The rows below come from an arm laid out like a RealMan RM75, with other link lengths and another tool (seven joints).
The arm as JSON. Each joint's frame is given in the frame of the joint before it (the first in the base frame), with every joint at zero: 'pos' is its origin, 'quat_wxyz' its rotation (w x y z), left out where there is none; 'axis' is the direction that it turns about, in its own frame. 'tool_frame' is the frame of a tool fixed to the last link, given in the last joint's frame.
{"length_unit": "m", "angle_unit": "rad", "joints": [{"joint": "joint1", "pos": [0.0, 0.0, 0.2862], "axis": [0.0, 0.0, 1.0]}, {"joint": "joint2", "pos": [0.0, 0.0, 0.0], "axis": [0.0, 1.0, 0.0]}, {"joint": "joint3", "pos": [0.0, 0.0, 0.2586], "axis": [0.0, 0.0, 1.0]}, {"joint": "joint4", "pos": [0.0, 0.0, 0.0], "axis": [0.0, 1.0, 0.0]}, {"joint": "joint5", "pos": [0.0, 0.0, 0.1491], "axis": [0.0, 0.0, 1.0]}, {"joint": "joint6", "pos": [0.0, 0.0, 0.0], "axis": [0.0, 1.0, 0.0]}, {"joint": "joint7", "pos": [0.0, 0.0, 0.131], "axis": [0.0, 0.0, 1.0]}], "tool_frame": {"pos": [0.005, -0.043, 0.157], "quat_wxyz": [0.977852, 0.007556, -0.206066, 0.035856]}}
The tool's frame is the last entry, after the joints.
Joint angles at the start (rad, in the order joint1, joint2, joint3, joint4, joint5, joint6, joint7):
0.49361 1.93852 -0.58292 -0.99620 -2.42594 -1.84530 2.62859
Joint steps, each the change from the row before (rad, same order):
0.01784 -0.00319 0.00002 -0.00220 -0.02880 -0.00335 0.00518
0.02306 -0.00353 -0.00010 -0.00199 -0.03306 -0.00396 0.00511
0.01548 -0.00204 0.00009 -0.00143 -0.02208 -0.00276 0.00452
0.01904 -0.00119 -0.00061 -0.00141 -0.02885 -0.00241 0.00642
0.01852 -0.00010 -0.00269 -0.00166 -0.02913 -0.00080 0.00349
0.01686 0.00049 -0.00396 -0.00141 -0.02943 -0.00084 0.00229
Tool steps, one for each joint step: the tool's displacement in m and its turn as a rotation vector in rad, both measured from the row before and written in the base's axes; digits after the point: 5 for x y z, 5 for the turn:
0.00233 0.00145 0.00187 -0.01270 -0.02372 0.00089
0.00182 0.00252 0.00228 -0.01437 -0.02725 0.00393
0.00106 0.00170 0.00158 -0.00909 -0.01783 0.00148
0.00148 0.00178 0.00157 -0.01179 -0.02279 0.00012
0.00170 0.00182 0.00140 -0.01220 -0.02480 0.00316
0.00214 0.00109 0.00131 -0.01336 -0.02554 0.00284

